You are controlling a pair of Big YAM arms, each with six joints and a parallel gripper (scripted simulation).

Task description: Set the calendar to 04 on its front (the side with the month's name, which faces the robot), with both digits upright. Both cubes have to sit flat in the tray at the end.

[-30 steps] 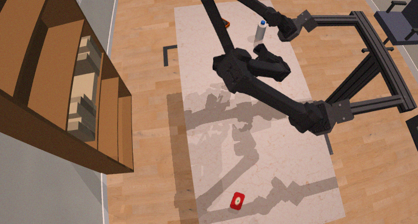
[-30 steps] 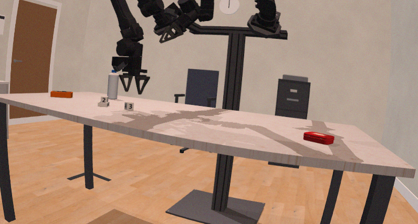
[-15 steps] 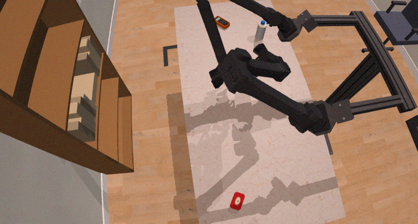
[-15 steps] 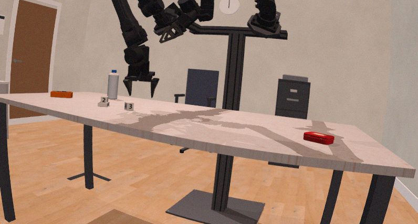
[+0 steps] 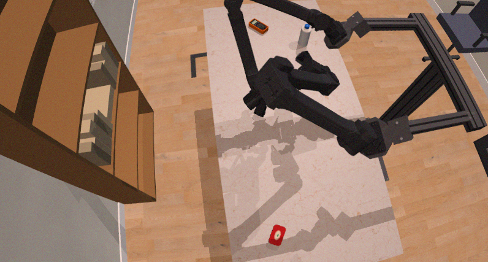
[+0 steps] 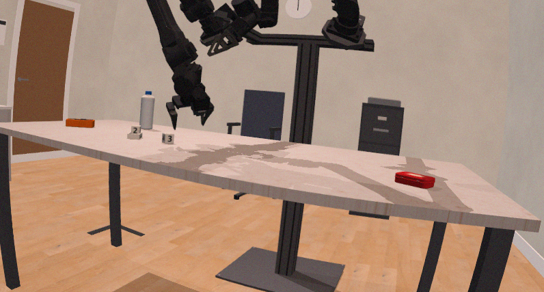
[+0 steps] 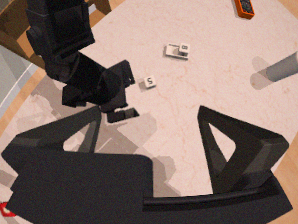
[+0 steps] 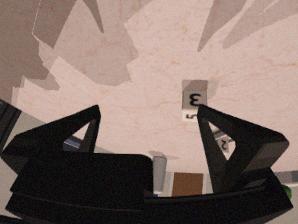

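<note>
My right gripper is now 1 cm short of the white cube, 7 cm to the left of it and 5 cm above it. The rest, counted from my right hand: red tin: 8 cm ahead, 68 cm to the left, 5 cm below; then white calendar tray: 3 cm ahead, 22 cm to the right, 6 cm below; then white bottle: 28 cm behind, 45 cm to the right, 2 cm above.
</note>
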